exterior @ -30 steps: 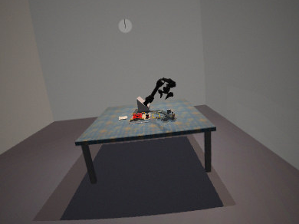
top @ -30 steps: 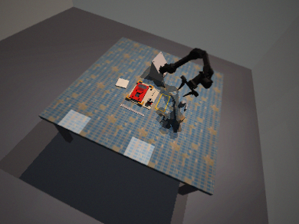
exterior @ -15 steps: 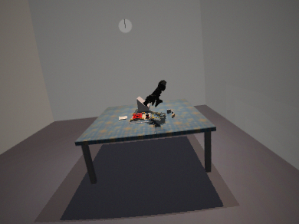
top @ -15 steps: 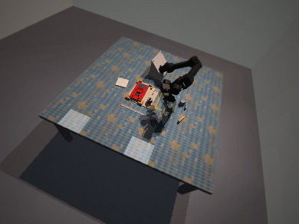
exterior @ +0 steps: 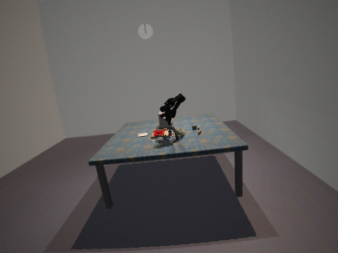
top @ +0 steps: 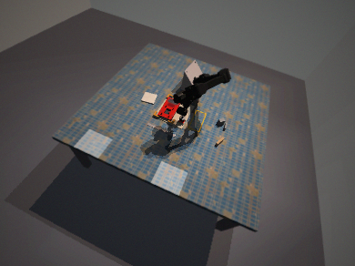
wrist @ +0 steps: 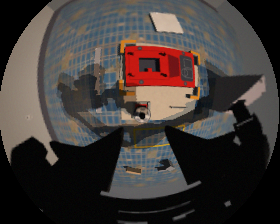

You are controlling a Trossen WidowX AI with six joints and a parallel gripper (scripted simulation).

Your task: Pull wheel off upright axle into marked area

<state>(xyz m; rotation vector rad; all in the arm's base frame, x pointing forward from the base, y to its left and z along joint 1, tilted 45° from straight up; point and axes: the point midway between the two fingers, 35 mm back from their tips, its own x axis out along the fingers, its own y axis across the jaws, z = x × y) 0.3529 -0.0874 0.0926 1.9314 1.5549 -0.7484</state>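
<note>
Right now my gripper tip is 10 cm above the pale base plate, 9 cm to the left of it and 7 cm past it. Round my gripper tip: white card: 30 cm to the right, 12 cm behind, 11 cm below; then ruler: 12 cm ahead, 11 cm to the right, 11 cm below.
</note>
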